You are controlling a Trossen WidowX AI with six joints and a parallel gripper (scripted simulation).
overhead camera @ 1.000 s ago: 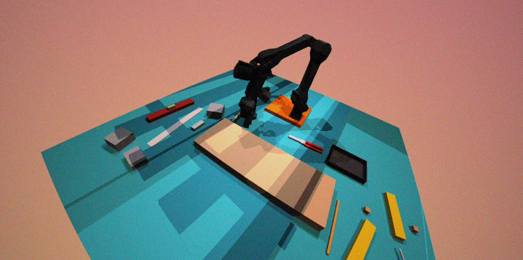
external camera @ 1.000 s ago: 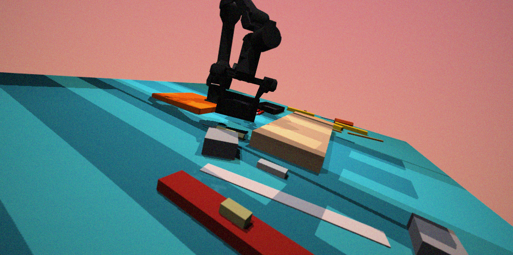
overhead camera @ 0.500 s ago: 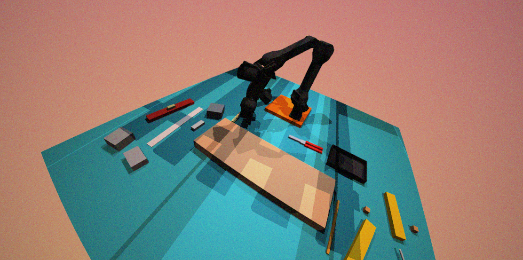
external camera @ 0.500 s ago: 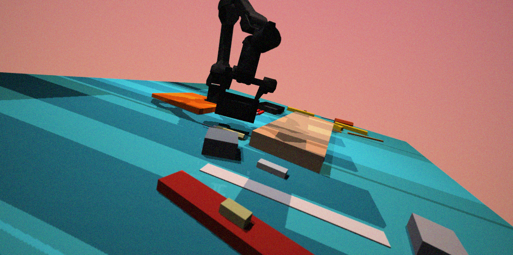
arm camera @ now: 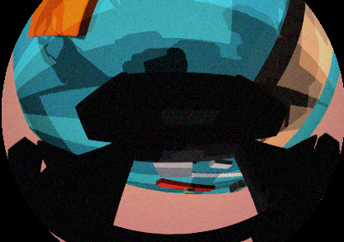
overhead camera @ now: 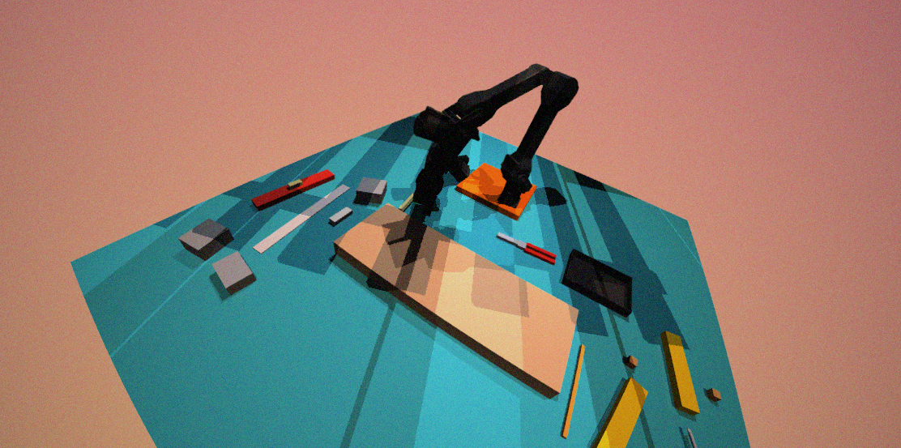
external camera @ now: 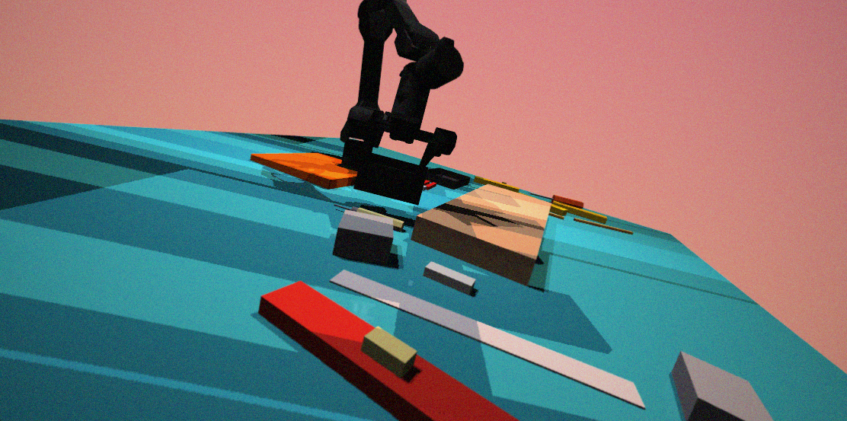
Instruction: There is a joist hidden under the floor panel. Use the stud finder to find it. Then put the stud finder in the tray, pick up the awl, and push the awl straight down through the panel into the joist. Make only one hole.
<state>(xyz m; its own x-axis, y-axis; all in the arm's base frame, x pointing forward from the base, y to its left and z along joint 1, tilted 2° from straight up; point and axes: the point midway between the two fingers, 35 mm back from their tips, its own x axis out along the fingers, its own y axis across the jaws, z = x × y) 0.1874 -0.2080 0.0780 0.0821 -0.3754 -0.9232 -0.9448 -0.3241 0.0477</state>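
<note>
The stud finder lies 10 mm ahead of my gripper tip and 10 mm to the left of it. The rest, counted from my gripper tip: white block 160 mm ahead, 140 mm to the right, 70 mm below; then green light 30 mm ahead; then awl 20 mm behind, 30 mm to the right, 70 mm below.
</note>
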